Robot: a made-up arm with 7 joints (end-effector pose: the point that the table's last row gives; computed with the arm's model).
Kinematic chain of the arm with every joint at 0, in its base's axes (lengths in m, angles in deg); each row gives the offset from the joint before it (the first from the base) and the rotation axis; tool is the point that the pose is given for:
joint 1: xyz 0 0 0.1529 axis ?
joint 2: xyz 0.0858 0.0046 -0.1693 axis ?
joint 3: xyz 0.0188 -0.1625 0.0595 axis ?
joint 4: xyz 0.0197 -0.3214 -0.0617 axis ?
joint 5: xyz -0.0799 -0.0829 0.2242 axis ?
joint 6: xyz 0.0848 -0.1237 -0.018 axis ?
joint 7: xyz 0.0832 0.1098 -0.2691 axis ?
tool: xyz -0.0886 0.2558 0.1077
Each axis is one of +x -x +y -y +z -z.
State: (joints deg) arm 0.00 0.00 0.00 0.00 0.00 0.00 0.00
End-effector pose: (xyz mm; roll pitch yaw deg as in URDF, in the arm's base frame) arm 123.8 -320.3 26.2 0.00 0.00 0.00
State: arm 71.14 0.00 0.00 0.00 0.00 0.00 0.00
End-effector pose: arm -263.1 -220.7 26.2 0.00 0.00 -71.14
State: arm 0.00 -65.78 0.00 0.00 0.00 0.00 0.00
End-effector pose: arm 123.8 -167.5 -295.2 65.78 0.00 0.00
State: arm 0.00 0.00 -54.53 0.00 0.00 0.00 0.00
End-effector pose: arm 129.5 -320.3 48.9 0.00 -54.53 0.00
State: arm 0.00 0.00 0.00 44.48 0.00 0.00 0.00
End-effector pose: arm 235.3 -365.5 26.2 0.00 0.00 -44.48
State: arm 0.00 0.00 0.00 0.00 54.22 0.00 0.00
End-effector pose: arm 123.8 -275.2 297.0 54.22 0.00 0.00
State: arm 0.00 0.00 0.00 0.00 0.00 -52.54 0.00
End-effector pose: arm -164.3 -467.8 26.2 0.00 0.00 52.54
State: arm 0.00 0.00 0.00 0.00 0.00 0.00 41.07
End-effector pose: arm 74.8 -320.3 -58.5 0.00 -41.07 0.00
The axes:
joint 1: -z
joint 2: -x
joint 3: +y
joint 4: -z
joint 5: +x
joint 6: -z
joint 7: -y

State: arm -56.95 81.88 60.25 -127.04 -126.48 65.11 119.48
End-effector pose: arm 164.9 527.1 -44.2 -113.15 -22.87 -104.05
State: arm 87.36 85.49 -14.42 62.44 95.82 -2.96 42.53
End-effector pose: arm 485.9 -100.9 371.5 165.46 -72.74 127.56
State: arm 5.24 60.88 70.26 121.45 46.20 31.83 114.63
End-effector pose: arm 125.7 -525.9 661.9 137.15 14.58 41.87
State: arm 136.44 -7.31 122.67 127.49 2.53 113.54 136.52
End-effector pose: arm -480.5 311.5 536.6 90.41 47.31 172.59
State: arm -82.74 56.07 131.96 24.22 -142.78 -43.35 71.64
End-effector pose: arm 382.5 592.5 631.9 133.28 2.89 -121.71
